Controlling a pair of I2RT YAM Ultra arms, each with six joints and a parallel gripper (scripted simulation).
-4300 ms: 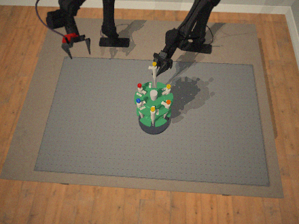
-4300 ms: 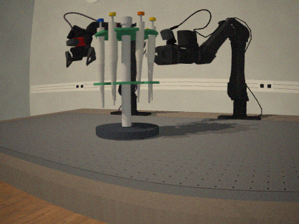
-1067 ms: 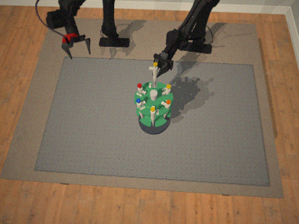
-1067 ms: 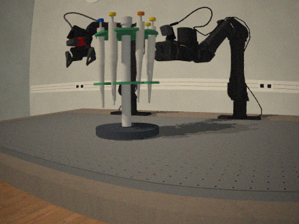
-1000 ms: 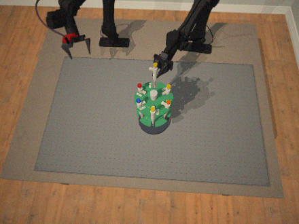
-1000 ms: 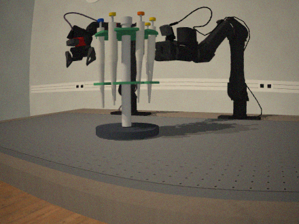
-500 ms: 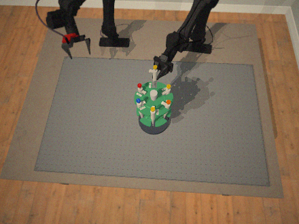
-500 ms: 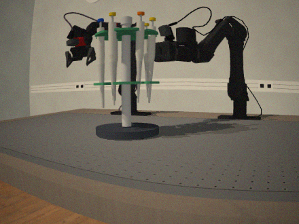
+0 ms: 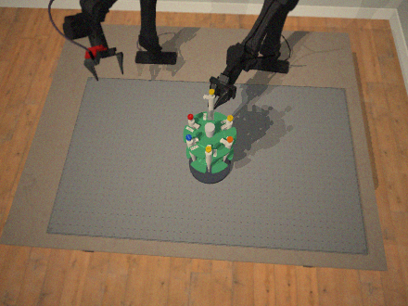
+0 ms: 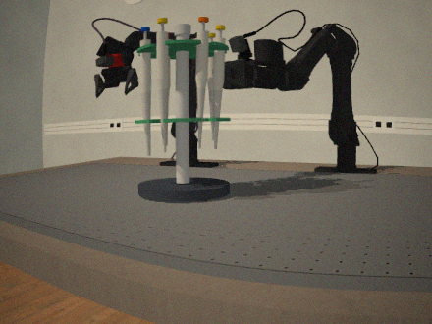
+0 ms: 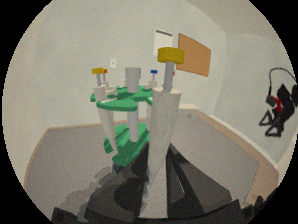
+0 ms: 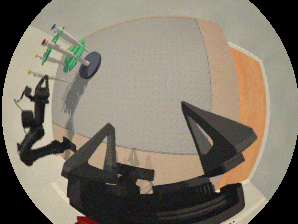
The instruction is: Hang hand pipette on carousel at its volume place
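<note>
My left gripper is now 1 cm to the left of the pipette and 2 cm above it.
</note>
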